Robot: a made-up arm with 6 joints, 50 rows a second.
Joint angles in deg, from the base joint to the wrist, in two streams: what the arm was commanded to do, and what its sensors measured. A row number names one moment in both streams.
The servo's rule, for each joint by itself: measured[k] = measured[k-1] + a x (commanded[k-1-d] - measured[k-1]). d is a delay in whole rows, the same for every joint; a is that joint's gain. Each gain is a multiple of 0.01, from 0.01 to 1. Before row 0 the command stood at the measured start. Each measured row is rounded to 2 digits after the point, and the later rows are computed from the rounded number. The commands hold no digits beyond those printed.
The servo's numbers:
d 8
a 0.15 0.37 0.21 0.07 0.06 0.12
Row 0, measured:
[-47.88, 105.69, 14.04, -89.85, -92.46, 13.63]
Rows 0 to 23, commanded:
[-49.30, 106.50, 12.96, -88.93, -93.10, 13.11]
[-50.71, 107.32, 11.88, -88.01, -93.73, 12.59]
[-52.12, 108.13, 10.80, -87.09, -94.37, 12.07]
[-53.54, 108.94, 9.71, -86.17, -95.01, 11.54]
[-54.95, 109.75, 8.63, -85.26, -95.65, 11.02]
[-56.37, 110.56, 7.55, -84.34, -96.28, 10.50]
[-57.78, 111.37, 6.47, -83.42, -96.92, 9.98]
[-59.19, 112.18, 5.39, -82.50, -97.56, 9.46]
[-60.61, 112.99, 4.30, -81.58, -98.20, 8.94]
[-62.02, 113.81, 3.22, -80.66, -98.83, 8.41]
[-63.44, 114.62, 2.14, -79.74, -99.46, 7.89]
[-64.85, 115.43, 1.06, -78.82, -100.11, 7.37]
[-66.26, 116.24, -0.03, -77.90, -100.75, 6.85]
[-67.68, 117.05, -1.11, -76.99, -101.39, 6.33]
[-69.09, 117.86, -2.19, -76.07, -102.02, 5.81]
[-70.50, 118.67, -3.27, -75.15, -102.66, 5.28]
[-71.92, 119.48, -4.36, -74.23, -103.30, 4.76]
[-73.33, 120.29, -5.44, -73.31, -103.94, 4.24]
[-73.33, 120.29, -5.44, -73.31, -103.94, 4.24]
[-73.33, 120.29, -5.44, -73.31, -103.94, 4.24]
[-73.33, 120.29, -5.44, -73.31, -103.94, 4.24]
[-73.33, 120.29, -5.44, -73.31, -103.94, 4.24]
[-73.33, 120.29, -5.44, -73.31, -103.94, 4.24]
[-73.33, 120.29, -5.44, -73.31, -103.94, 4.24]
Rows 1 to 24, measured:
[-47.88, 105.69, 14.04, -89.85, -92.46, 13.63]
[-47.88, 105.69, 14.04, -89.85, -92.46, 13.63]
[-47.88, 105.69, 14.04, -89.85, -92.46, 13.63]
[-47.88, 105.69, 14.04, -89.85, -92.46, 13.63]
[-47.88, 105.69, 14.04, -89.85, -92.46, 13.63]
[-47.88, 105.69, 14.04, -89.85, -92.46, 13.63]
[-47.88, 105.69, 14.04, -89.85, -92.46, 13.63]
[-47.88, 105.69, 14.04, -89.85, -92.46, 13.63]
[-48.09, 105.99, 13.81, -89.79, -92.50, 13.57]
[-48.48, 106.48, 13.40, -89.67, -92.57, 13.45]
[-49.03, 107.09, 12.85, -89.49, -92.68, 13.28]
[-49.71, 107.77, 12.19, -89.26, -92.82, 13.07]
[-50.50, 108.50, 11.44, -88.98, -92.99, 12.82]
[-51.38, 109.26, 10.62, -88.66, -93.19, 12.54]
[-52.34, 110.04, 9.75, -88.29, -93.41, 12.23]
[-53.37, 110.83, 8.83, -87.88, -93.66, 11.90]
[-54.46, 111.63, 7.88, -87.44, -93.93, 11.54]
[-55.59, 112.44, 6.90, -86.97, -94.22, 11.16]
[-56.77, 113.25, 5.90, -86.46, -94.53, 10.77]
[-57.98, 114.06, 4.88, -85.93, -94.86, 10.36]
[-59.22, 114.87, 3.85, -85.37, -95.21, 9.94]
[-60.49, 115.68, 2.81, -84.78, -95.58, 9.51]
[-61.78, 116.49, 1.76, -84.17, -95.97, 9.07]
[-63.09, 117.30, 0.70, -83.54, -96.37, 8.62]

